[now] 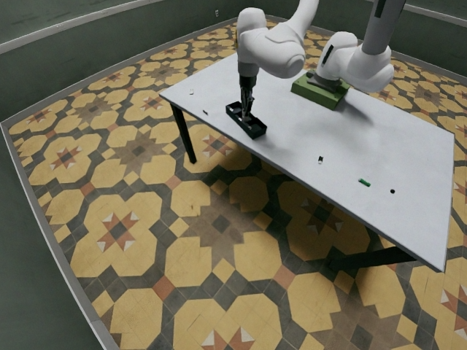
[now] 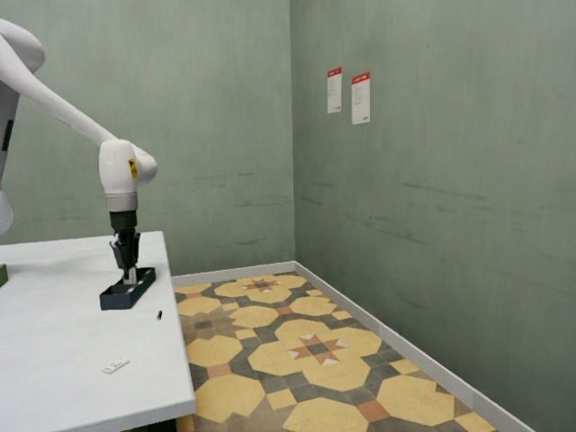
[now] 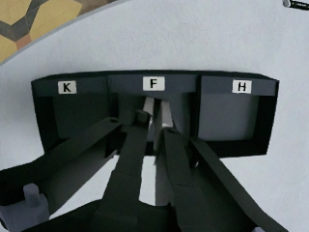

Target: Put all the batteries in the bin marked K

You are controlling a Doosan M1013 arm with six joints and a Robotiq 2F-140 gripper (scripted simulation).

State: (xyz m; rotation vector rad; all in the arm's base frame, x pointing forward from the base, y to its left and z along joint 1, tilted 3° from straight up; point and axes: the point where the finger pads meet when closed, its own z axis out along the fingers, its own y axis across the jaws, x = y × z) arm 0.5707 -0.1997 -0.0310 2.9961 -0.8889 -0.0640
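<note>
My hand is 30 mm above the black bin tray. Also, from my hand: white flat piece: 20 mm behind, 440 mm to the right, 40 mm below; green piece: 30 mm behind, 630 mm to the left, 40 mm below.
</note>
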